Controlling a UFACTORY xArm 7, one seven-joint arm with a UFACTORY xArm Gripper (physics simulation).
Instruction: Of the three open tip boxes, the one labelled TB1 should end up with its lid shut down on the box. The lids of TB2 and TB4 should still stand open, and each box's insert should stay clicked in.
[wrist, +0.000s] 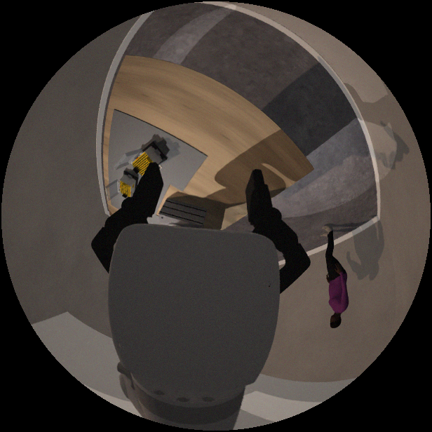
Note:
I see my gripper (203, 174) and a grey mat (127, 133).

